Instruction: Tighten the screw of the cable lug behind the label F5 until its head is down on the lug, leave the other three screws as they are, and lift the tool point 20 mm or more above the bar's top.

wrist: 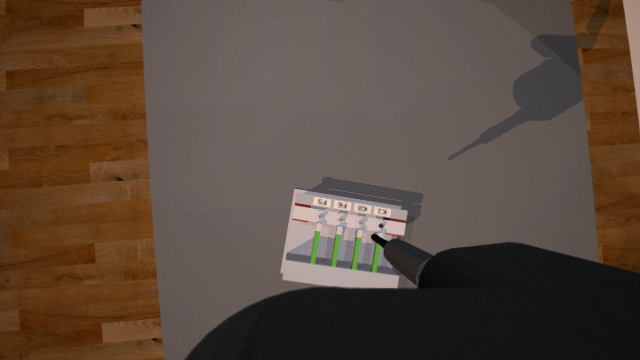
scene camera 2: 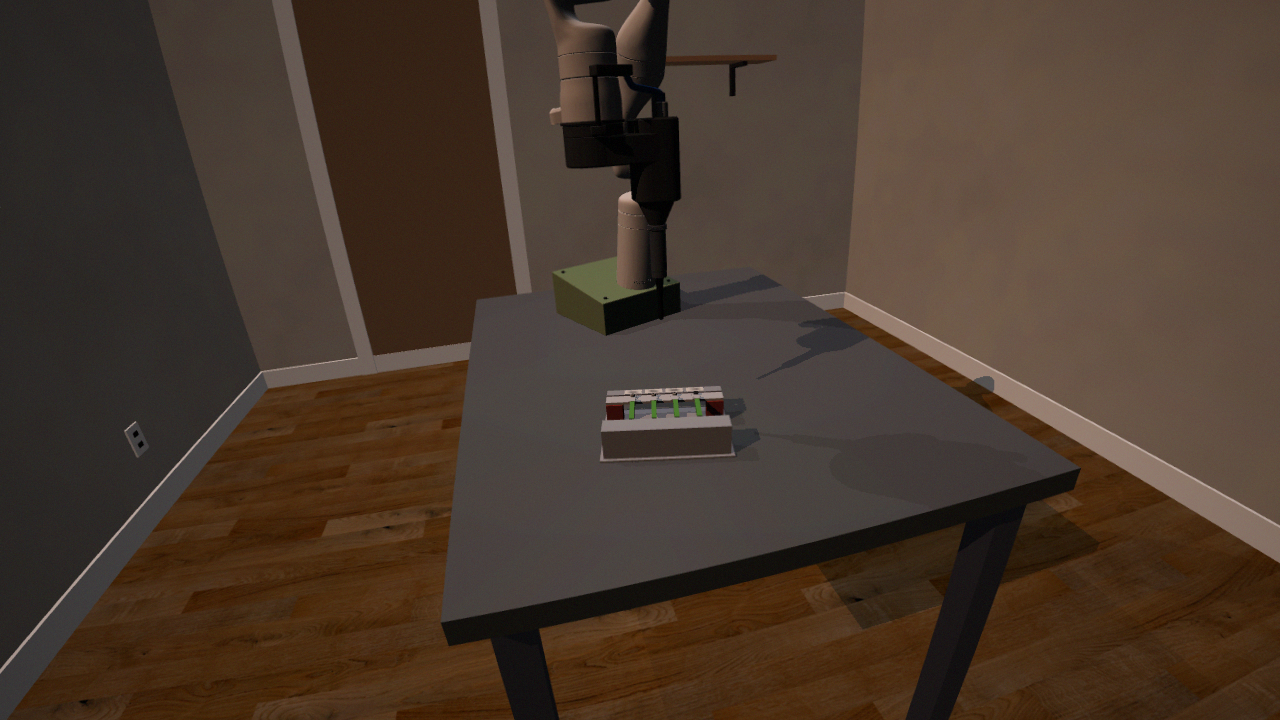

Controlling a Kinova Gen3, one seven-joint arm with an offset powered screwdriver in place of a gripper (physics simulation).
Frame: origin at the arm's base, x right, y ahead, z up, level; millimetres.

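Seen in the pictures: hand at its tool point: (wrist: 373,236) (scene camera 2: 661,319); arm's base at its link origin: (scene camera 2: 636,281).
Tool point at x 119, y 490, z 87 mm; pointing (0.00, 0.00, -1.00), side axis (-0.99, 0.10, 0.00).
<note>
Offsets run from my tool point to a thing's middle. "spot": to the spot under its first point. Level surfaces: height alone.
The pale terminal block @(dx +12, dy +33, dz -143 mm) (scene camera 2: 665,439) (wrist: 340,280) stands on the table. Four green cables run from its front to lugs on the light bar @(spot: dx -74, dy +25, dz -126 mm) (wrist: 398,228). The label F5 @(dx +38, dy -37, dz -126 mm) (wrist: 322,202) is leftmost in the row in the wrist view. Its screw @(dx +45, dy -17, dz -125 mm) (wrist: 321,216) shows as a small grey spot beside it, on the lug of the leftmost green cable @(spot: dx +60, dy +28, dz -119 mm) (wrist: 315,247) (scene camera 2: 631,410); how high its head stands cannot be told. My screwdriver (scene camera 2: 661,317) (wrist: 375,237) has no fingers. Its thin dark bit points down, well above the block, and in the wrist view its tip overlaps the block's right part.
The other three labels sit right of F5; a dark spot @(spot: dx -46, dy +16, dz -121 mm) (wrist: 381,226) marks the rightmost screw position. Dark red pieces (scene camera 2: 614,411) (scene camera 2: 714,407) stand at the block's ends. The green robot base (scene camera 2: 581,304) is at the back of the grey table @(dz -168 mm) (scene camera 2: 537,501) (wrist: 225,125). Arm shadows fall right.
</note>
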